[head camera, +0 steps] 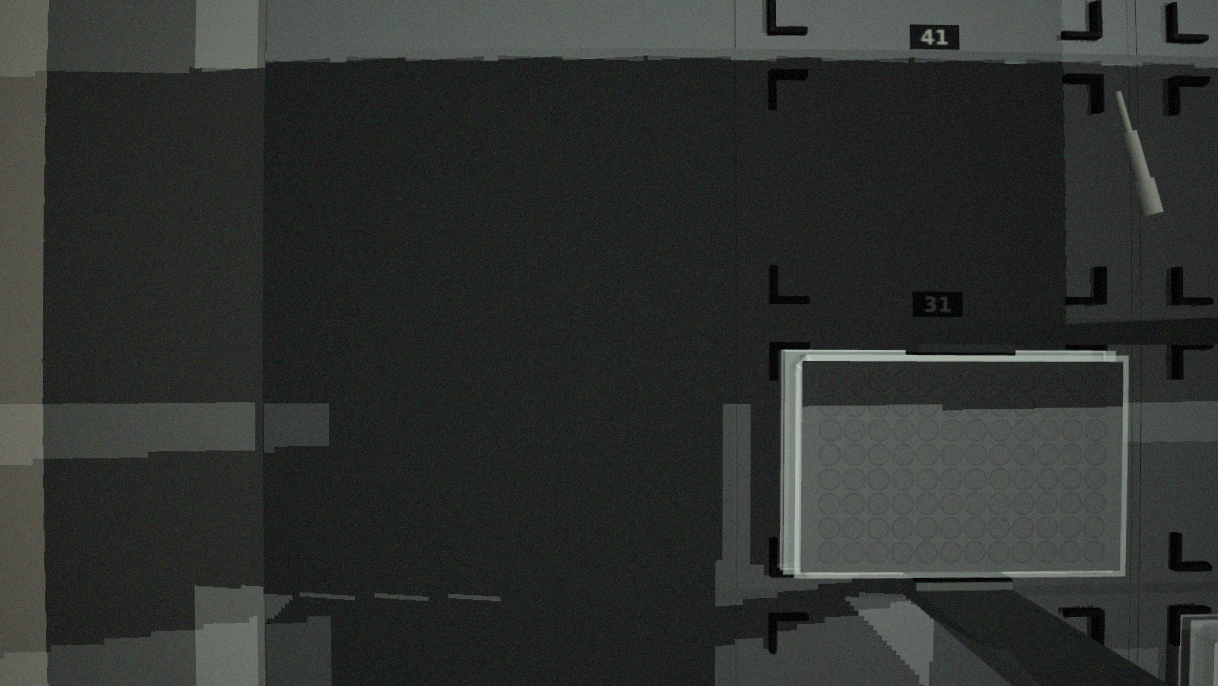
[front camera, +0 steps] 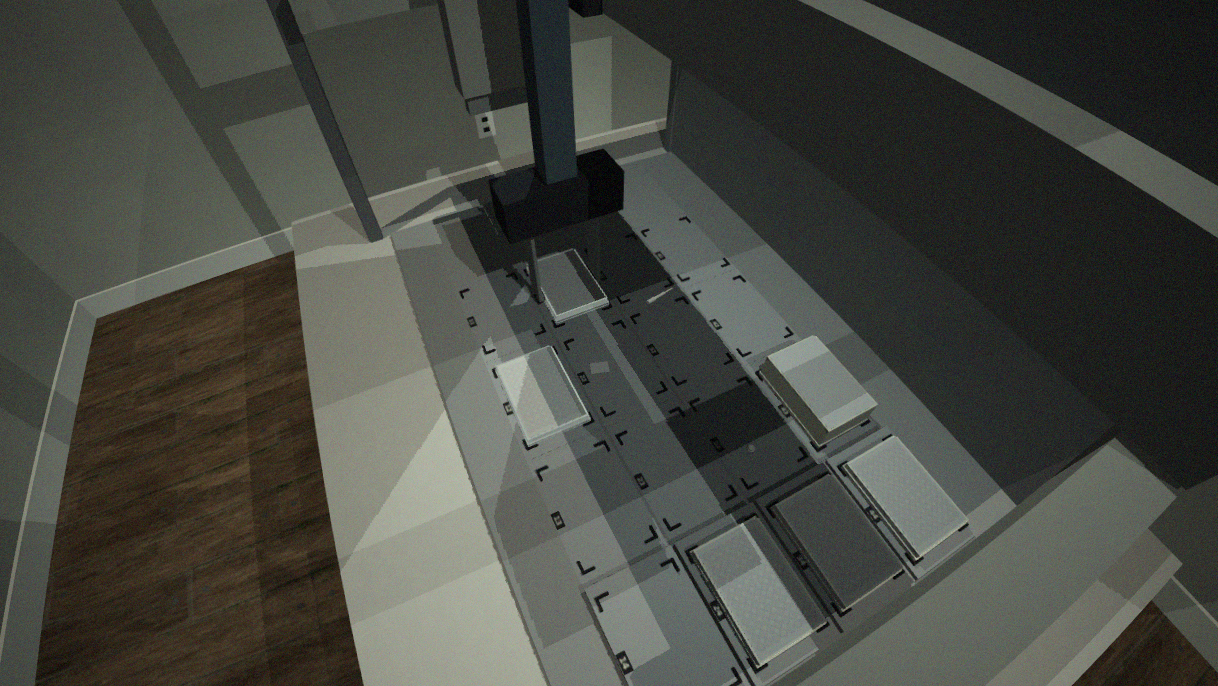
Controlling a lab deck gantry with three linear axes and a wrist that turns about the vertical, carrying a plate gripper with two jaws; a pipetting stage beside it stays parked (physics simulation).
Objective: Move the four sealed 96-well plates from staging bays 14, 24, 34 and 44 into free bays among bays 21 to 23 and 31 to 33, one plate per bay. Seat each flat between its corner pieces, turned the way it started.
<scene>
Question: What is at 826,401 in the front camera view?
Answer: A tall pale box.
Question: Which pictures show the gripper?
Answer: The head camera view and the front camera view: all of them.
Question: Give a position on a thin pale stick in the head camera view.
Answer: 1145,189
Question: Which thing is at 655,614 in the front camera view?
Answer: A bay 14.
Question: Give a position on a label 31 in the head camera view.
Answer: At 925,304
</scene>
